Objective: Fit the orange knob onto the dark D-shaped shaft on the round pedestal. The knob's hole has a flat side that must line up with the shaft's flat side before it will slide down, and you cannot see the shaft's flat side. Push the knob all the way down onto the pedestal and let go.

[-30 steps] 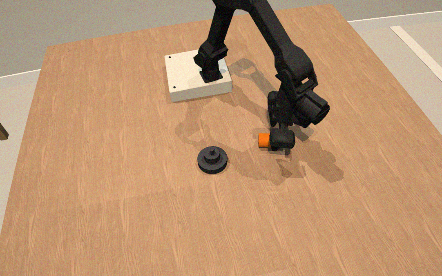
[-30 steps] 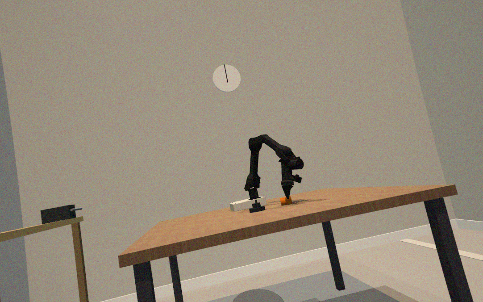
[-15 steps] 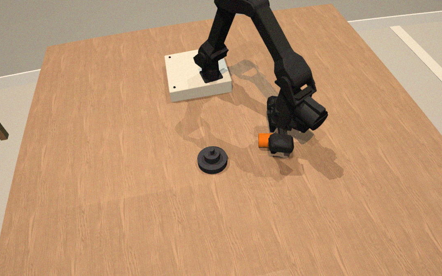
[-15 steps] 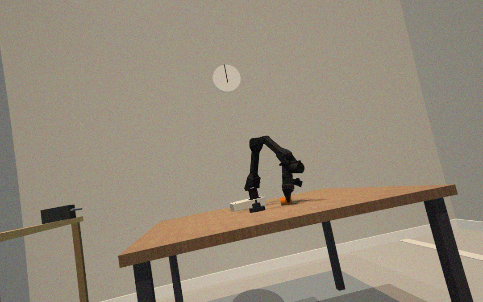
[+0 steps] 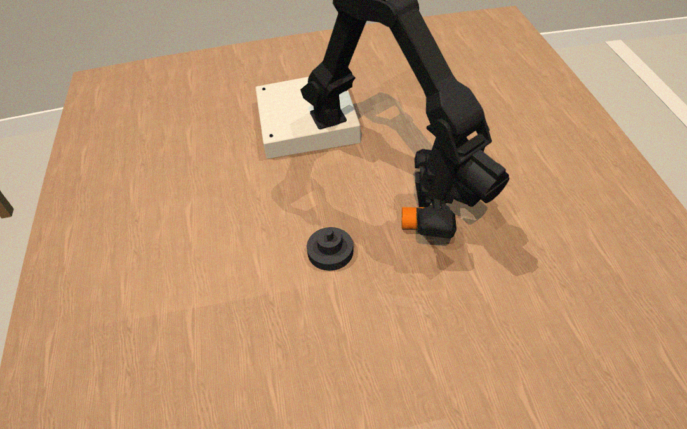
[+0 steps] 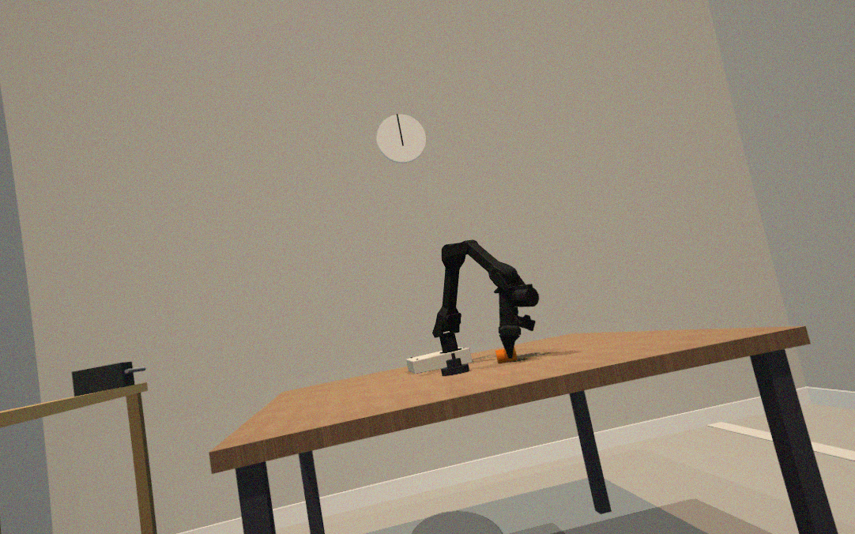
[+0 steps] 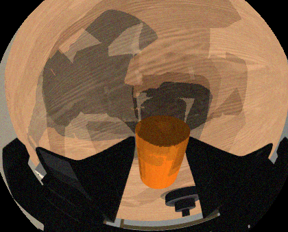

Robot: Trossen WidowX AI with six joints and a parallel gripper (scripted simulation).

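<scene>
My gripper tip is 10 mm past the dark round pedestal, 180 mm to the left of it and 20 mm below it. The rest, counted from my gripper tip: orange knob (10 mm to the right, 10 mm above).
</scene>
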